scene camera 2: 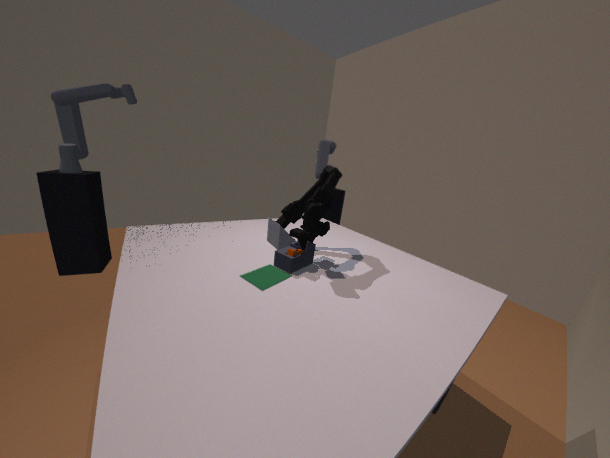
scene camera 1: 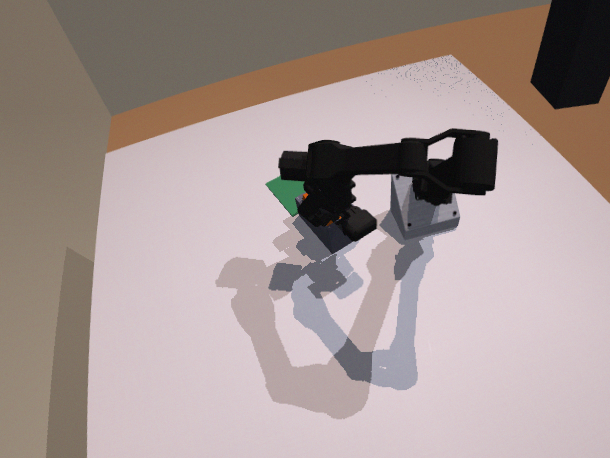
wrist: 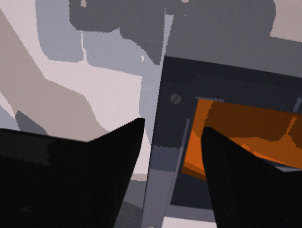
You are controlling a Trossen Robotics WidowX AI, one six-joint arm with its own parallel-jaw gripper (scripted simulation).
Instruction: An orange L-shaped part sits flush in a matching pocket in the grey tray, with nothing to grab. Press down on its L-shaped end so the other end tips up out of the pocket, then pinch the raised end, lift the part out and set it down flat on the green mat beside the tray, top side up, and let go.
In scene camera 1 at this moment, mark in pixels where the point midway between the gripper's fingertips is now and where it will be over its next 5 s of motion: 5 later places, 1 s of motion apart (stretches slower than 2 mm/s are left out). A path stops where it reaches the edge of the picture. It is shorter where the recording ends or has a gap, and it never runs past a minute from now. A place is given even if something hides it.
My gripper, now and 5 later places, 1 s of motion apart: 341, 228; 343, 233; 335, 199; 315, 185; 316, 200; 318, 201
